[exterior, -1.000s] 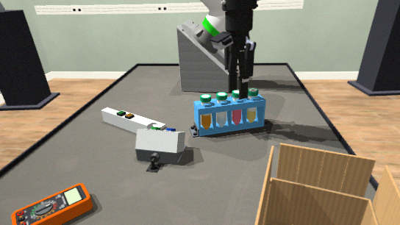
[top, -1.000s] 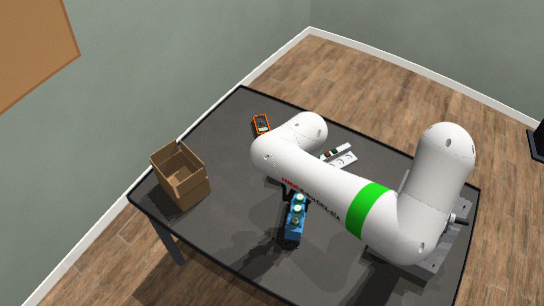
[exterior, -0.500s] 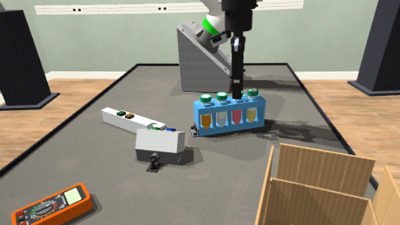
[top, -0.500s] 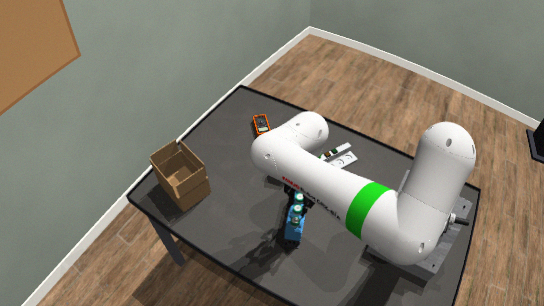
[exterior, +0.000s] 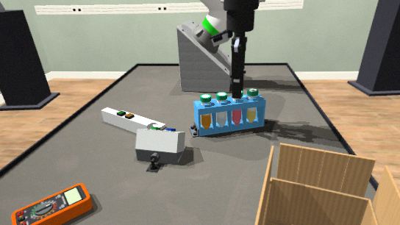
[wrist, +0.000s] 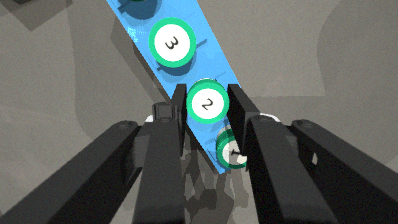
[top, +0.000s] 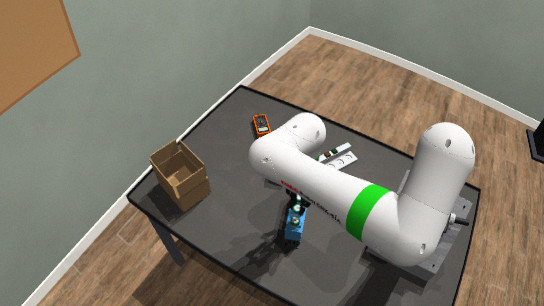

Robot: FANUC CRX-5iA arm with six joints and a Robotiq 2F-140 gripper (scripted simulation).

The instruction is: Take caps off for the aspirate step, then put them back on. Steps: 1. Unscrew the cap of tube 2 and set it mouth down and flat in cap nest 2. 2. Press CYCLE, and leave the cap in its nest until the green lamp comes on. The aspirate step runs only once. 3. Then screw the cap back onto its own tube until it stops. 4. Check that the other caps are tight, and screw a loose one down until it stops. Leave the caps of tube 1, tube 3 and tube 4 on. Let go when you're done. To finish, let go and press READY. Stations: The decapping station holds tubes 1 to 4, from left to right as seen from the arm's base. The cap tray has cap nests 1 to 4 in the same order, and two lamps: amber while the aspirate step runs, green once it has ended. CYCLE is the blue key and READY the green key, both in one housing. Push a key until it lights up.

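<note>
Now: hand 3 cm above the cap 2. From my hand the other things lie so: cap 1: 5 cm to the left, 3 cm below, 1 cm behind; then cap 4: 10 cm to the right, 3 cm below, 2 cm ahead; then cap 3: 5 cm to the right, 3 cm below, 1 cm ahead.
</note>
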